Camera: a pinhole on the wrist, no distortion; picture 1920 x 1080 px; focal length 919.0 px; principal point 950.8 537.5 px. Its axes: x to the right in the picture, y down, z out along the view. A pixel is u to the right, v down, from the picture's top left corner.
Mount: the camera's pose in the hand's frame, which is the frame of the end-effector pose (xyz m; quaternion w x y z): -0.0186 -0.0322 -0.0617 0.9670 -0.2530 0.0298 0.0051
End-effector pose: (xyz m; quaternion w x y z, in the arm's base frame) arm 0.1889 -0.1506 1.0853 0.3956 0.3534 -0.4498 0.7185
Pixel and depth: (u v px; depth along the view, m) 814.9 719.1 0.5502
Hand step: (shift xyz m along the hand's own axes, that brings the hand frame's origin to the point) -0.0722 0.3324 0.3688
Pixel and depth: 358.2 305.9 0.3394
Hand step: -0.2162 0.0605 0.2887
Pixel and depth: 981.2 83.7 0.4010
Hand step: 0.0217 -0.0086 0.3833
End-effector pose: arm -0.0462 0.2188 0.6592 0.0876 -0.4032 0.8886 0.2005
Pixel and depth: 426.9 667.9 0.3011
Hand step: -0.1744 0.1534 0.1898
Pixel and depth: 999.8 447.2 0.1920
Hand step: 0.0027 0.0453 0.1140
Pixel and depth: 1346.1 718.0 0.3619
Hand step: 0.1549 0.2062 0.2091
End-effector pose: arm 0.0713 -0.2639 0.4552 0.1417 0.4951 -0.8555 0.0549
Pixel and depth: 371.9 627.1 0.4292
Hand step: -0.2659 0.2158 0.3076
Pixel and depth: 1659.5 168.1 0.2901
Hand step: 0.2236 0.0070 0.2343
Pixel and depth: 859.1 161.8 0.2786
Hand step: -0.0282 0.0050 0.2381
